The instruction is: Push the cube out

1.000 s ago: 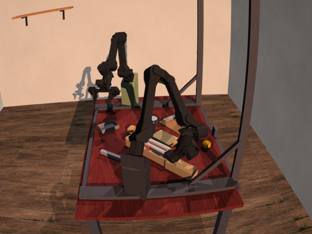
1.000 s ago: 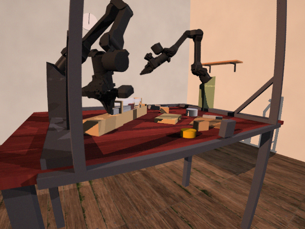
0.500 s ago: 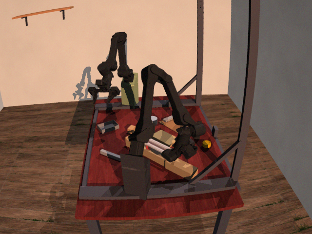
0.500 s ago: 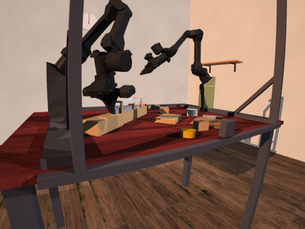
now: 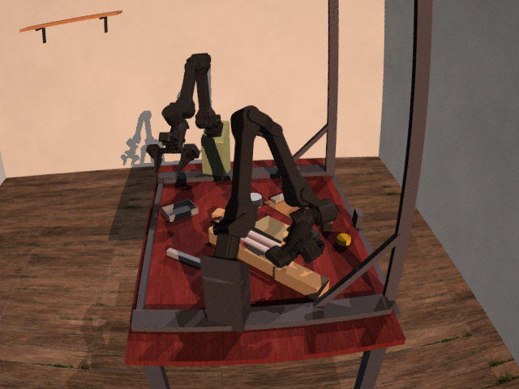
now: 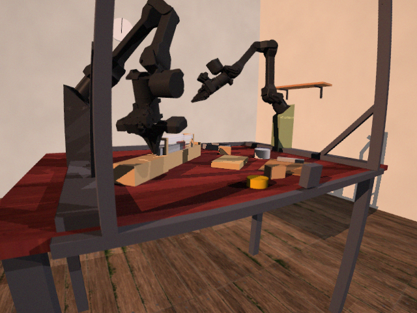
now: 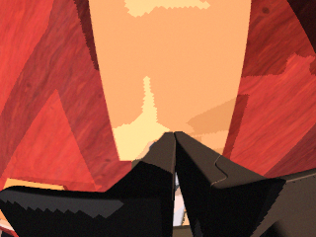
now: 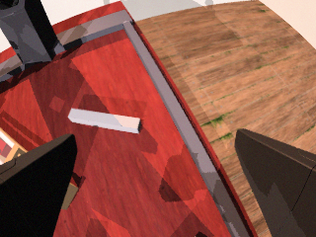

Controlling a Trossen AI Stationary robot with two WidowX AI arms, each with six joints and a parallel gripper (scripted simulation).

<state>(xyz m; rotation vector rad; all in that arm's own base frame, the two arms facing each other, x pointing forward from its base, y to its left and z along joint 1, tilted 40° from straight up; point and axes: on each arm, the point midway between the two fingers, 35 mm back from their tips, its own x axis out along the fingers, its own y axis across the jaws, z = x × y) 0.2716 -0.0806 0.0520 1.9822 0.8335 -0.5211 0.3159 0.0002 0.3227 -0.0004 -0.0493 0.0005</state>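
Now: the channel 100 mm to the right of my left hand, 90 mm ahead of it and 30 mm below it. From my left hand the other things lie so: yellow disc (220 mm behind, 170 mm to the right, 70 mm below); grey tray (440 mm to the right, 340 mm ahead, 80 mm below); flat tan block (270 mm to the right, 70 mm below, 10 mm ahead).
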